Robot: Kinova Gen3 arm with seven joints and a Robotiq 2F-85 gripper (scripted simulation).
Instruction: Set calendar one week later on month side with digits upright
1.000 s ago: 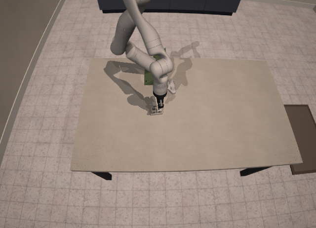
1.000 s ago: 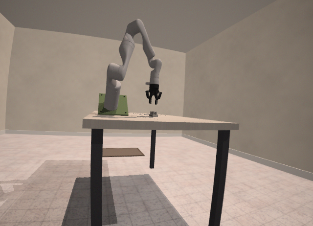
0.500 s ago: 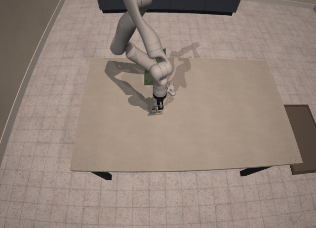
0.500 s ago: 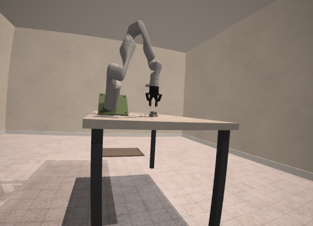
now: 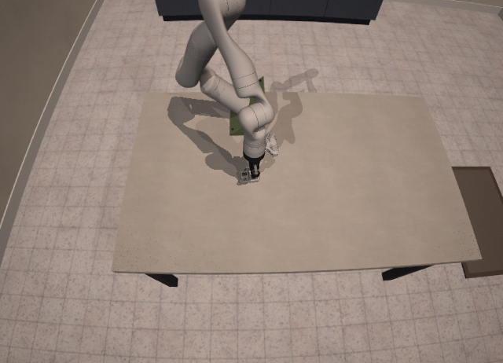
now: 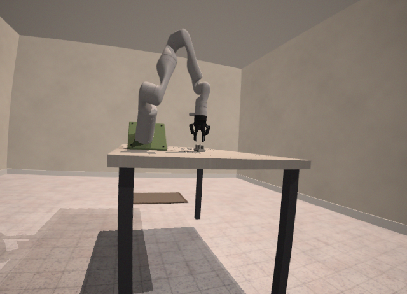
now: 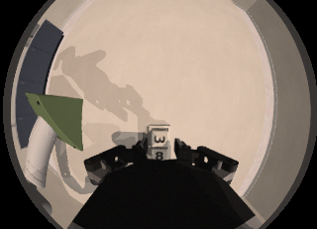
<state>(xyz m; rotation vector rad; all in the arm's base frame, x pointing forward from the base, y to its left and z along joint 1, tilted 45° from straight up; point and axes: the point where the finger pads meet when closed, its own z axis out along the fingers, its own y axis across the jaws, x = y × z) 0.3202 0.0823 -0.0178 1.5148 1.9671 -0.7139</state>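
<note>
Right now my hand is 7 cm above the white tray and 2 cm to the left of it.
</note>
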